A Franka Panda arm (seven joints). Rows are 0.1 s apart.
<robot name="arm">
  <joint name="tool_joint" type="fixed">
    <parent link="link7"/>
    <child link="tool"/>
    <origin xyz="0 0 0.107"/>
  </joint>
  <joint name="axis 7" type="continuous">
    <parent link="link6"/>
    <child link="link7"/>
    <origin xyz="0.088 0 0" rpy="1.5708 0 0"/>
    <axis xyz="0 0 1"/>
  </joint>
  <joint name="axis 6" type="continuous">
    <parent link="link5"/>
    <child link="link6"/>
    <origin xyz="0 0 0" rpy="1.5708 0 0"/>
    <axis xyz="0 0 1"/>
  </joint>
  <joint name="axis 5" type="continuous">
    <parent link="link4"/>
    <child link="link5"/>
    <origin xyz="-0.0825 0.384 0" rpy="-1.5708 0 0"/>
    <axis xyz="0 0 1"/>
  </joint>
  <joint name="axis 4" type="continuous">
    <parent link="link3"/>
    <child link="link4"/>
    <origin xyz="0.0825 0 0" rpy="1.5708 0 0"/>
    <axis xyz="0 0 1"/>
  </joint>
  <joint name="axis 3" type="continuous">
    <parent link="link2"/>
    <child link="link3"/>
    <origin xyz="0 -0.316 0" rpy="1.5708 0 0"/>
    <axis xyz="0 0 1"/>
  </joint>
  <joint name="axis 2" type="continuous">
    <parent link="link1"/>
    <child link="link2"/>
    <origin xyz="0 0 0" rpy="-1.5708 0 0"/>
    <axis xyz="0 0 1"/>
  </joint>
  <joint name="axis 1" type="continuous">
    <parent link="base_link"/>
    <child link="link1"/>
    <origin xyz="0 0 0.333"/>
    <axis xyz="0 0 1"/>
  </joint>
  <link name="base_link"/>
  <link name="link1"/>
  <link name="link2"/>
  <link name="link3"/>
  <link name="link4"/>
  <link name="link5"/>
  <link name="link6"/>
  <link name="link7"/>
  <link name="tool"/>
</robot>
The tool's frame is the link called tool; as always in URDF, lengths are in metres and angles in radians. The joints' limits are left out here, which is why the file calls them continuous.
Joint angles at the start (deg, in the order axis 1, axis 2, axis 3, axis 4, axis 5, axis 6, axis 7):
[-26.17, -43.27, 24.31, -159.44, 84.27, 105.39, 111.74]
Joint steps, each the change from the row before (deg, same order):
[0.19, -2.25, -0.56, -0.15, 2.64, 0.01, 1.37]
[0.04, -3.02, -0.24, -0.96, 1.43, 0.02, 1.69]
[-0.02, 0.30, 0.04, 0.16, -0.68, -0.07, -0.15]
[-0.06, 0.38, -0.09, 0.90, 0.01, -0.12, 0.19]
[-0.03, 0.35, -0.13, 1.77, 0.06, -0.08, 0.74]
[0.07, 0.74, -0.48, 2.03, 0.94, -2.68, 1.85]
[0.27, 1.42, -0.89, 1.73, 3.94, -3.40, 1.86]
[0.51, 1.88, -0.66, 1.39, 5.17, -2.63, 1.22]
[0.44, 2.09, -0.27, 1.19, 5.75, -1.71, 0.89]
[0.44, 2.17, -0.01, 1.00, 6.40, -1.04, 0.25]
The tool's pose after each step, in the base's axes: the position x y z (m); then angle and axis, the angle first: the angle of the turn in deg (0 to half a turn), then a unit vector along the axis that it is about. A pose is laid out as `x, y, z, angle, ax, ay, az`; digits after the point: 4 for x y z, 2 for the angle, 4 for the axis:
0.3383, 0.0637, 0.4391, 145.27, -0.1779, 0.8695, 0.4608
0.3313, 0.0637, 0.4481, 143.56, -0.1667, 0.8705, 0.4631
0.3318, 0.0638, 0.4470, 144.04, -0.1706, 0.8714, 0.4600
0.3349, 0.0648, 0.4527, 143.78, -0.1728, 0.8699, 0.4619
0.3401, 0.0675, 0.4659, 143.11, -0.1764, 0.8679, 0.4644
0.3443, 0.0748, 0.4812, 143.82, -0.1776, 0.8529, 0.4910
0.3498, 0.0814, 0.4965, 143.86, -0.1655, 0.8237, 0.5424
0.3571, 0.0870, 0.5090, 143.39, -0.1496, 0.7894, 0.5954
0.3661, 0.0907, 0.5189, 142.52, -0.1286, 0.7541, 0.6440
0.3763, 0.0929, 0.5269, 140.99, -0.1049, 0.7168, 0.6894

